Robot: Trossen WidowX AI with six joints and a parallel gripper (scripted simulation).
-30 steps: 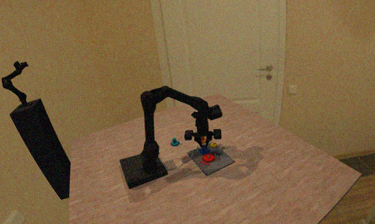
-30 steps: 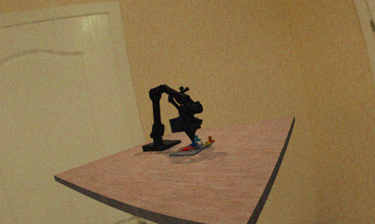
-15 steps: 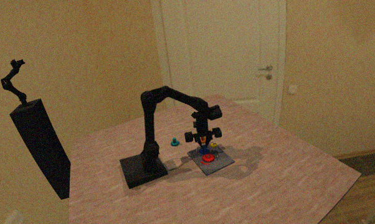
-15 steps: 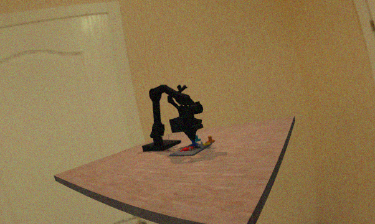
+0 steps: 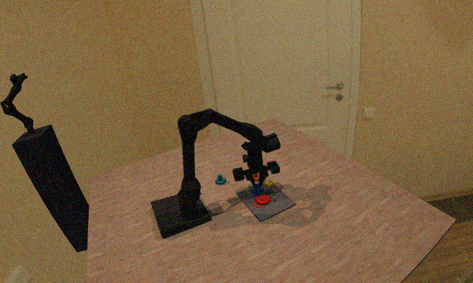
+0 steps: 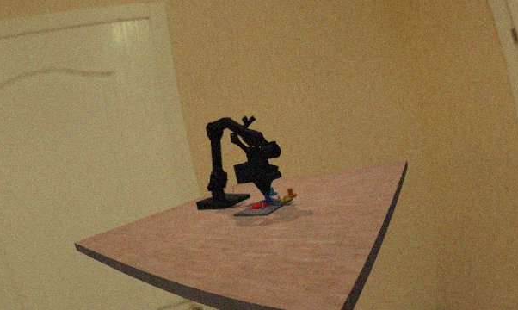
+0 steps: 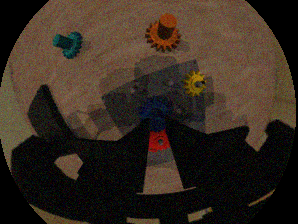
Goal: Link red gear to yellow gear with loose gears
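Right now my gripper tip is 10 mm above the blue gear. From my gripper tip the other things lie so: orange gear 110 mm to the left, 50 mm ahead, 30 mm below; then red gear 60 mm to the right, 30 mm below; then yellow gear 70 mm ahead, 30 mm to the left, 20 mm below.
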